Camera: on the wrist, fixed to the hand. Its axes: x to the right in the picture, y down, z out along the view.
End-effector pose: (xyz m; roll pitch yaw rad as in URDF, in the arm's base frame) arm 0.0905 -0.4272 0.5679 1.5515 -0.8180 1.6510
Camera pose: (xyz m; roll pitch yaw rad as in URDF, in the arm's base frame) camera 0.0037 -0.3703 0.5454 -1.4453 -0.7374 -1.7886
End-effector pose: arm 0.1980 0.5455 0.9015 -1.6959 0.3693 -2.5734
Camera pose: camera 0.1150 0.5814 0.9572 2.1923 1.0892 1.3286
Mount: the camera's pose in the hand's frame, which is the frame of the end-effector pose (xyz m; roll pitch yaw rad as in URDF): 0.0271 -0.0603 -0.0831 -0.0780 0.1998 1.5637
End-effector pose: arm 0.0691 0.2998 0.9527 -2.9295 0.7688 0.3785
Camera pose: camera 0.1326 0.3697 1.0014 2.2962 0.0137 -1.1958
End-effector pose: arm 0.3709 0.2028 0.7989 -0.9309 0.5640 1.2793
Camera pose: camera 0.4756 0.1946 0.7834 0.8968 0.8762 -2.5905
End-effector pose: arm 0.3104 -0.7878 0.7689 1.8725 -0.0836 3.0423
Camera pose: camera 0.2712 -0.8816 0.7384 -2.5710 -1.4434 0.8290
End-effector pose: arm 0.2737 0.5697 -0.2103 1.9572 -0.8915 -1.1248
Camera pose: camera 0.3792 0.5801 -0.2046 -1.7969 -0.6722 2.2562
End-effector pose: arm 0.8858 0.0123 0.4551 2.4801 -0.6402 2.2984
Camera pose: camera 0.8090 -0.0498 0.4942 -2.3695 -0.6593 0.1256
